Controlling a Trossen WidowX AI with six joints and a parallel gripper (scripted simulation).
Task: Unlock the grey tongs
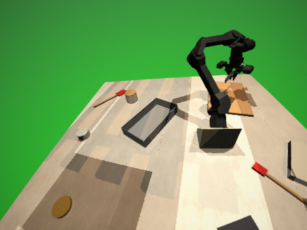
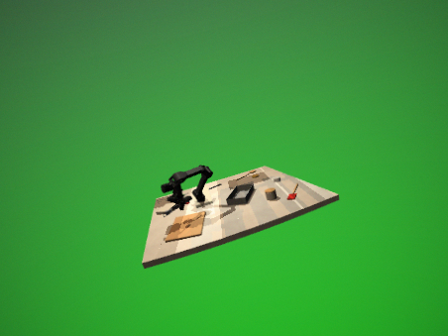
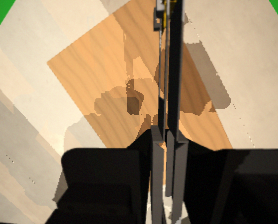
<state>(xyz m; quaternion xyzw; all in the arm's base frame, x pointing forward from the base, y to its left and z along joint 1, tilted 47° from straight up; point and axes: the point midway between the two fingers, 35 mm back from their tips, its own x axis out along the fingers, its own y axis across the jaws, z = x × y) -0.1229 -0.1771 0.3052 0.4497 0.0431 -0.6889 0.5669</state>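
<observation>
My gripper tip is 120 mm above the wooden board. Also, from my gripper tip: white puck 810 mm ahead, 440 mm to the left, 110 mm below; then roasting tin 450 mm ahead, 290 mm to the left, 100 mm below; then red-headed spatula 810 mm ahead, 50 mm to the left, 120 mm below.
</observation>
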